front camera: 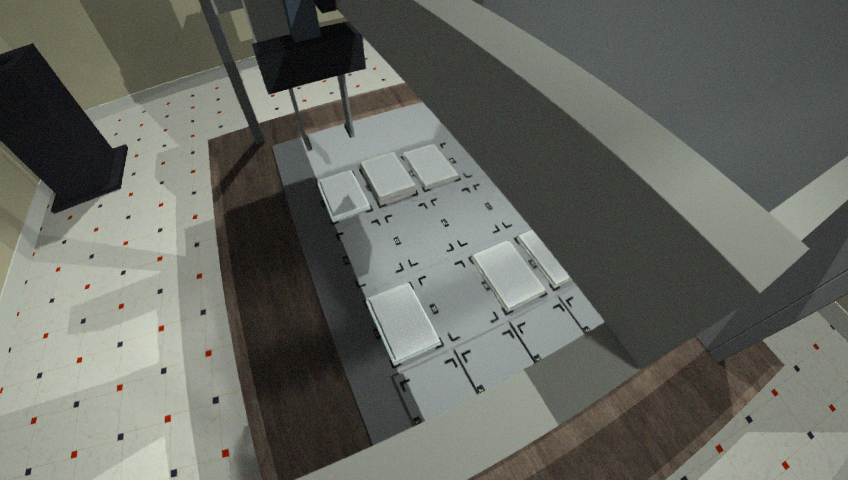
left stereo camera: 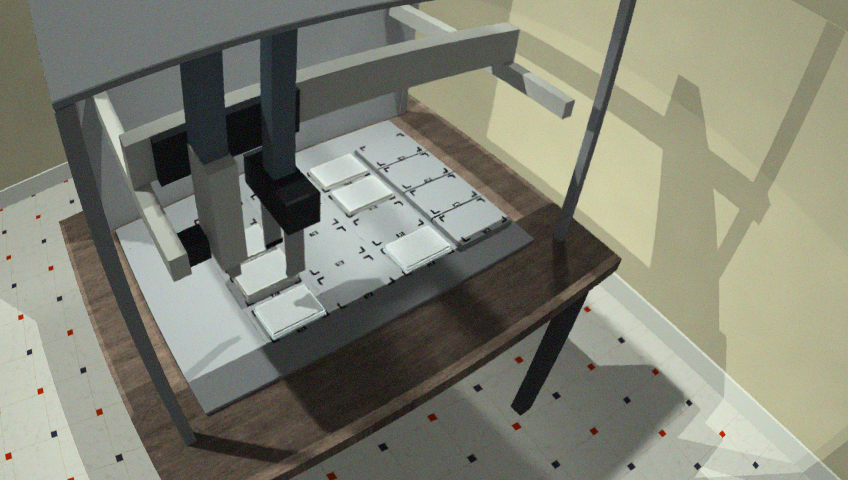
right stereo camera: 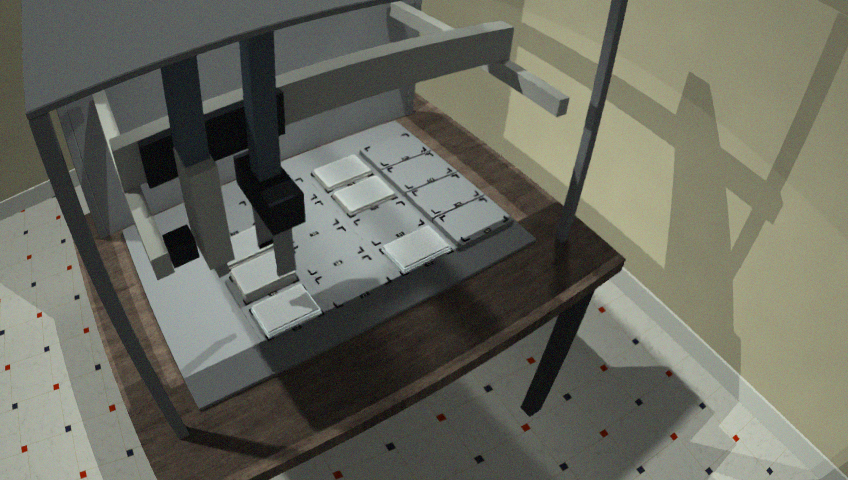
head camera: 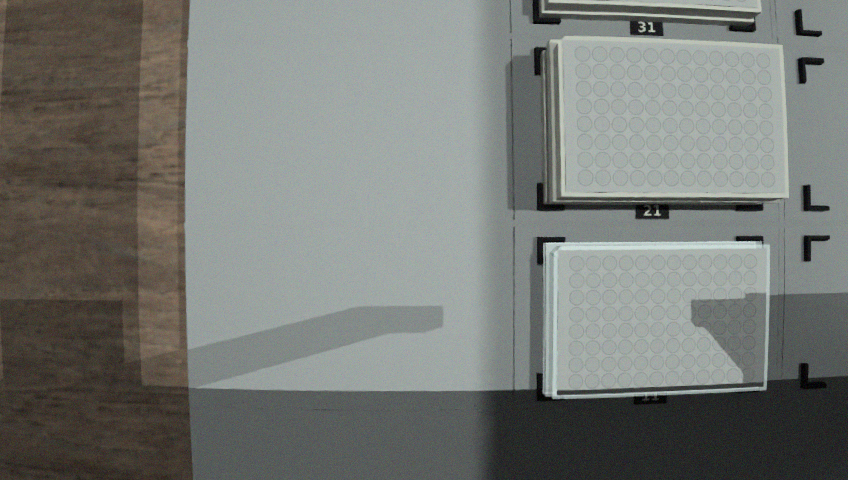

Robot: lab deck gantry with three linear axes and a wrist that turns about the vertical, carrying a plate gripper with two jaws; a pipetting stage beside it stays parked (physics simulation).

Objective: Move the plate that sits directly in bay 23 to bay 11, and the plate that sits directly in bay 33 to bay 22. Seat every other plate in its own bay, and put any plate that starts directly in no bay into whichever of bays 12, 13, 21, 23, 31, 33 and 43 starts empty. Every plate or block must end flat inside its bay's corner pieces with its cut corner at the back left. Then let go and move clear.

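Seen in the pictures: gripper, fingertip midpoint: (front camera: pixel 329 138) (left stereo camera: pixel 284 257) (right stereo camera: pixel 276 257); robot's base at its link origin: (front camera: pixel 317 184) (left stereo camera: pixel 274 341) (right stereo camera: pixel 269 339) (head camera: pixel 541 393).
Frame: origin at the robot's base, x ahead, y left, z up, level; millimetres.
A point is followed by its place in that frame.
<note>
My gripper (front camera: pixel 328 139) {x 64, y 43, z 160 mm} (left stereo camera: pixel 284 258) {x 64, y 43, z 160 mm} (right stereo camera: pixel 274 258) {x 64, y 43, z 160 mm} hangs raised near bay 21, jaws apart, nothing between them. The head camera does not show the jaws. A clear-edged plate (front camera: pixel 345 193) {x 71, y 49, z 15 mm} (head camera: pixel 660 321) {x 61, y 43, z 14 mm} (left stereo camera: pixel 290 310) {x 64, y 39, z 14 mm} (right stereo camera: pixel 285 308) {x 64, y 42, z 14 mm} lies in bay 11, cut corner at the back left. A thick white stack (front camera: pixel 387 175) {x 73, y 148, z 27 mm} (head camera: pixel 672 118) {x 61, y 149, z 27 mm} (left stereo camera: pixel 261 276) {x 53, y 139, z 27 mm} (right stereo camera: pixel 258 276) {x 50, y 139, z 27 mm} stands in bay 21. A white plate (front camera: pixel 431 165) {x 72, y 257, z 14 mm} (head camera: pixel 648 5) {x 58, y 216, z 14 mm} is in bay 31. The bay 33 plate (front camera: pixel 508 273) {x 394, y 255, z 14 mm} (left stereo camera: pixel 363 195) {x 388, y 246, z 15 mm} (right stereo camera: pixel 363 195) {x 385, y 249, z 15 mm} lies within its corner pieces. Bays 22 and 23 hold no plate.
A clear-edged plate (front camera: pixel 404 321) {x 397, y 46, z 14 mm} (left stereo camera: pixel 419 248) {x 390, y 36, z 15 mm} (right stereo camera: pixel 416 248) {x 388, y 38, z 14 mm} lies in bay 13. Another white plate (front camera: pixel 544 258) {x 398, y 337, z 14 mm} (left stereo camera: pixel 339 171) {x 390, y 355, z 15 mm} (right stereo camera: pixel 342 171) {x 390, y 357, z 15 mm} is in bay 43, partly hidden by the beam in the front view. The parked pipetting stage (left stereo camera: pixel 217 208) (right stereo camera: pixel 202 208) stands left of the gripper.
</note>
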